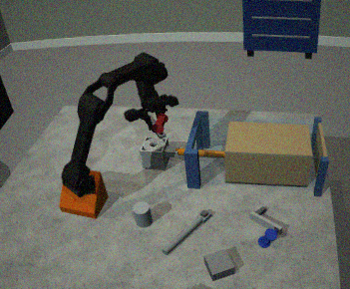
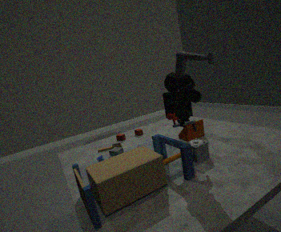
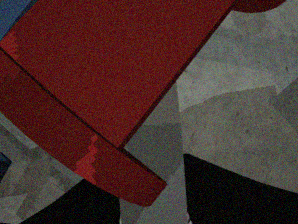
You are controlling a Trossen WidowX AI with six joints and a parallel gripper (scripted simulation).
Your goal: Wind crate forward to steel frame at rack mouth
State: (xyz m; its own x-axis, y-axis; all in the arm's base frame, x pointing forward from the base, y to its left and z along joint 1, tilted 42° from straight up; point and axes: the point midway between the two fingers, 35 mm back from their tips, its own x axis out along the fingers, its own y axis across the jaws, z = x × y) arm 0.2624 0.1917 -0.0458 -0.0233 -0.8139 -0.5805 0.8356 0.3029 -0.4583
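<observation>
My gripper tip is 2 cm below the winch handle with red knob. From my gripper tip the other things lie so: red handle 2 cm ahead, 3 cm to the right, 4 cm above; then grey block 21 cm ahead, 44 cm to the right, 17 cm below; then grey winch 5 cm behind, 5 cm to the left, 16 cm below.
</observation>
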